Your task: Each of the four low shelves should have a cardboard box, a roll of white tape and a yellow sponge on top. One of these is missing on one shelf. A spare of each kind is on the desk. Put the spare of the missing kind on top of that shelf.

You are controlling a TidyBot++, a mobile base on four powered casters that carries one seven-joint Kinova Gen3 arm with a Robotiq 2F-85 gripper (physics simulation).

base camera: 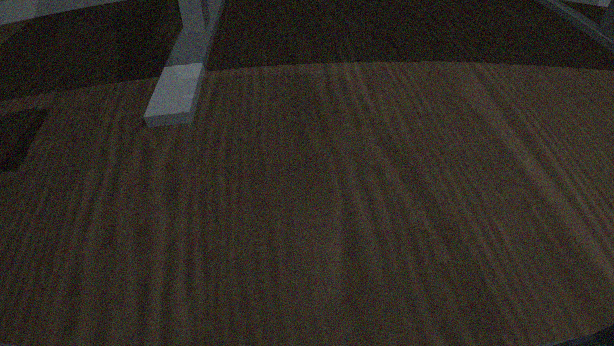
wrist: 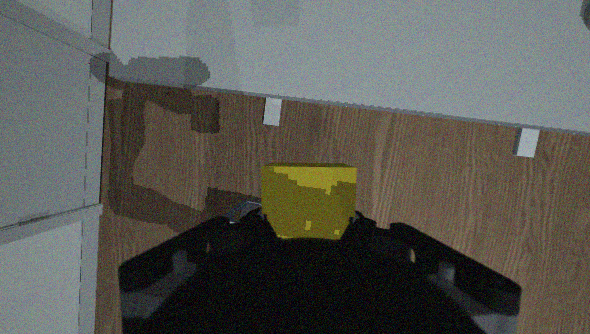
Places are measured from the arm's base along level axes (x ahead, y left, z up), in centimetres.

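Pixels of known places: gripper, fingertip midpoint: (wrist: pixel 307 214).
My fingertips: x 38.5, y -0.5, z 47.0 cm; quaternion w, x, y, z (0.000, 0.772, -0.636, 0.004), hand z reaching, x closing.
Observation:
Behind a point stands the place of what it marks.
My gripper (wrist: pixel 307 214) {x 38.5, y -0.5, z 47.0 cm} is shut on a yellow sponge (wrist: pixel 310 200) {x 40.6, y -0.3, z 50.5 cm}, which sits between the fingertips in the wrist view. The sponge is held above the wooden floor, in front of the edge of a white table top (wrist: pixel 400 60) {x 59.8, y -10.1, z 32.3 cm}. I cannot tell whether that is the desk. The low shelves cannot be made out for certain, and no cardboard box or tape roll can be seen in these views.
In the wrist view, a white panelled unit (wrist: pixel 45 125) {x 31.9, y 110.2, z -14.8 cm} stands along the left side. Two white feet (wrist: pixel 272 111) (wrist: pixel 527 142) stick out below the table top's edge. In the base view, a white foot and leg (base camera: pixel 175 92) stand at the upper left.

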